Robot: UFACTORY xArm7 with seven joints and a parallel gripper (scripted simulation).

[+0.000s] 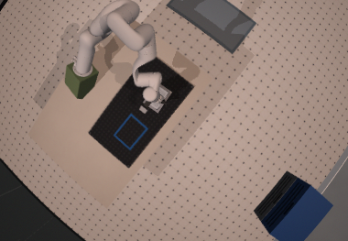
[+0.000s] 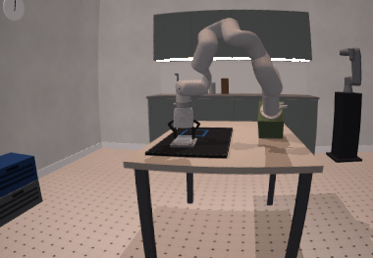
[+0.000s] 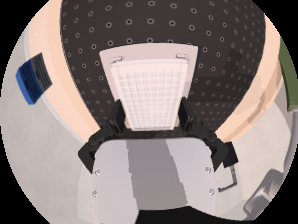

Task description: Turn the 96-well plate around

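Right now the white 96-well plate is 1 cm below my hand. Also, from my hand: grey plate nest N1: 3 cm below.
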